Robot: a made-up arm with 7 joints. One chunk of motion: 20 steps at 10 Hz.
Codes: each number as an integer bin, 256 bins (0 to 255) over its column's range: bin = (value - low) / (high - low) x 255, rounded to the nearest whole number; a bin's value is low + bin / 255 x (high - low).
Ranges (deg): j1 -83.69..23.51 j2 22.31..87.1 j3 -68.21..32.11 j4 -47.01..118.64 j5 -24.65..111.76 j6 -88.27..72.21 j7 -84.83..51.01
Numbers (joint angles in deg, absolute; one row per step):
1: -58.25 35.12 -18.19 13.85 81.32 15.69 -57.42
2: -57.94 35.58 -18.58 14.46 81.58 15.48 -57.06
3: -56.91 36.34 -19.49 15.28 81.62 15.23 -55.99
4: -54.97 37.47 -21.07 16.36 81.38 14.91 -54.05
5: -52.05 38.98 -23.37 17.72 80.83 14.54 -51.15
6: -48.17 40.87 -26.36 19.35 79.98 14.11 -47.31
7: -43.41 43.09 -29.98 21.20 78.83 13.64 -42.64
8: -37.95 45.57 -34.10 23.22 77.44 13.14 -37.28
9: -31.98 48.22 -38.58 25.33 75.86 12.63 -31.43
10: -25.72 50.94 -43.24 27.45 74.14 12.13 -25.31
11: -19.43 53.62 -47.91 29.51 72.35 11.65 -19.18
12: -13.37 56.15 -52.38 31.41 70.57 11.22 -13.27
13: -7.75 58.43 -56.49 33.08 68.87 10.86 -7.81
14: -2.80 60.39 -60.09 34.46 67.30 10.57 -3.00
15: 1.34 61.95 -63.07 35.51 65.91 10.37 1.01
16: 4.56 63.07 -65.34 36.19 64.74 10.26 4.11
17: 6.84 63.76 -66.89 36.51 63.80 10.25 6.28
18: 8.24 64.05 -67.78 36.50 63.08 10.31 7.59
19: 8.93 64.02 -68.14 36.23 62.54 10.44 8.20
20: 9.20 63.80 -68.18 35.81 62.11 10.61 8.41
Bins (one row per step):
1: 61 50 127 94 198 165 51
2: 61 52 126 95 199 165 52
3: 64 55 124 96 199 164 54
4: 68 60 120 98 198 164 58
5: 75 66 114 100 197 163 63
6: 84 73 106 102 196 163 70
7: 96 82 97 105 193 162 79
8: 109 92 87 108 191 161 89
9: 123 102 75 111 188 160 100
10: 138 113 63 115 185 160 112
11: 153 123 52 118 181 159 123
12: 167 133 40 121 178 158 134
13: 181 142 30 123 175 158 145
14: 192 150 21 125 172 157 154
15: 202 156 13 127 169 157 161
16: 210 160 7 128 167 157 167
17: 215 163 3 129 165 157 171
18: 219 164 1 129 164 157 173
19: 220 164 0 128 163 157 175
20: 221 163 0 127 162 157 175

